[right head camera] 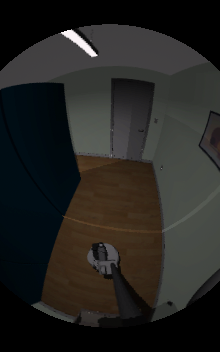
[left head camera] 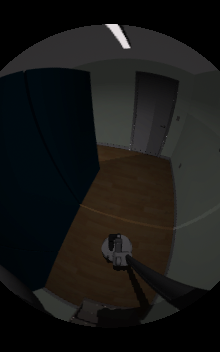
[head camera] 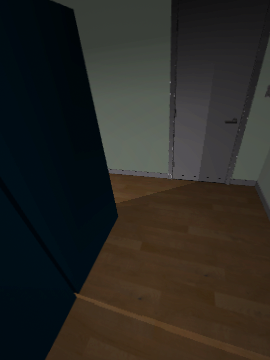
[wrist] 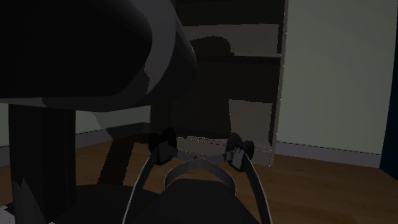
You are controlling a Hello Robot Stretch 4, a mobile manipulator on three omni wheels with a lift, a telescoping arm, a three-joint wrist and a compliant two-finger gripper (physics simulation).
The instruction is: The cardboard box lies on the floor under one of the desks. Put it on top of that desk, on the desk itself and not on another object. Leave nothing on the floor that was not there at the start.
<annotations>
same spot on grey door: (left head camera: 154,95) = (head camera: 212,55)
</annotations>
